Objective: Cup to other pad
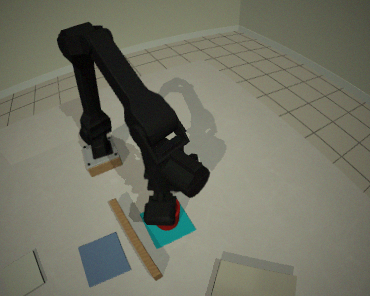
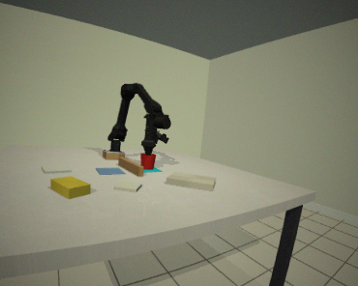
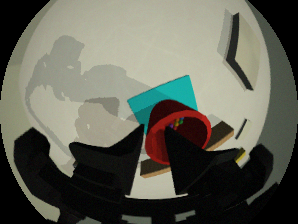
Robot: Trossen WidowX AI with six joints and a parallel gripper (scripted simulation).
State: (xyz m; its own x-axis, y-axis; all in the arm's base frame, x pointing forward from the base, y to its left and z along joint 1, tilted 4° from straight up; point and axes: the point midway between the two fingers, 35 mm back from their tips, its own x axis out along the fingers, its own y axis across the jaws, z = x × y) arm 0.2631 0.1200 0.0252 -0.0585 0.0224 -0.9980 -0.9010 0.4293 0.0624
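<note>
Now: gripper tip 2 cm short of the red cup, 1 cm to the left of it and 1 cm above it. The rest, counted from my gripper tip: beige slab (28 cm ahead, 9 cm to the left, 3 cm below); then teal pad (6 cm below, 3 cm ahead, 1 cm to the right); then wooden bar (11 cm to the right, 4 cm below, 4 cm ahead).
</note>
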